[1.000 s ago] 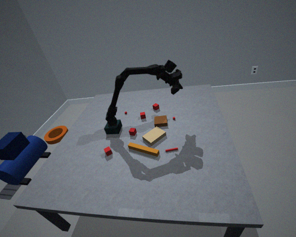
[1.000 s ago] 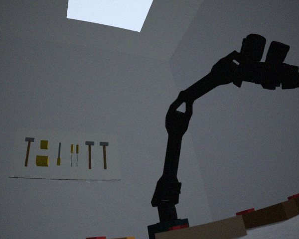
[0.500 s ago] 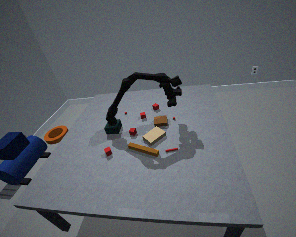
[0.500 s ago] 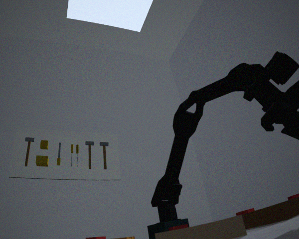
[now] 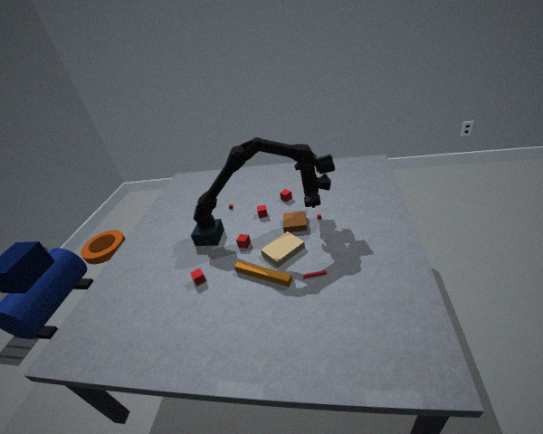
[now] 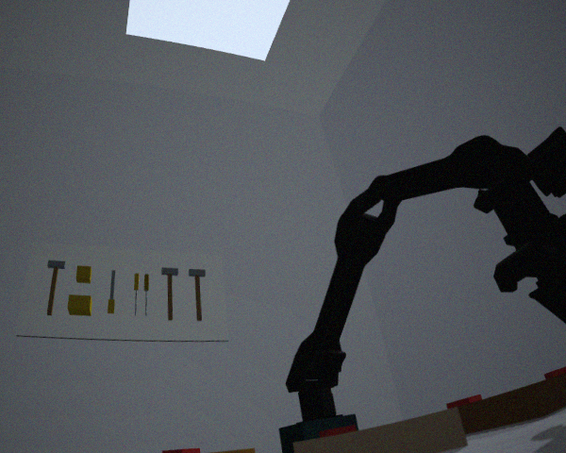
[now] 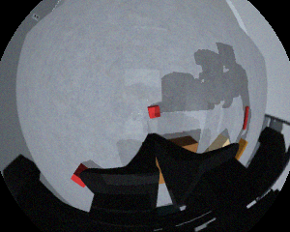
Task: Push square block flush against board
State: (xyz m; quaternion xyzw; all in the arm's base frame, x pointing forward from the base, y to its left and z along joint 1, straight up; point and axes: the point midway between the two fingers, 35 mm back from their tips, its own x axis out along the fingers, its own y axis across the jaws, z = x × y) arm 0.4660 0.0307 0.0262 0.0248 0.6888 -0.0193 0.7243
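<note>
Now: gripper tip 90 mm past the brown square block, 30 mm to the left of it and 40 mm above it. Also, from my gripper tip: long orange bar (230 mm behind, 300 mm to the right, 40 mm below); tan board (150 mm behind, 190 mm to the right, 40 mm below); red stick (50 mm behind, 330 mm to the right, 50 mm below).
</note>
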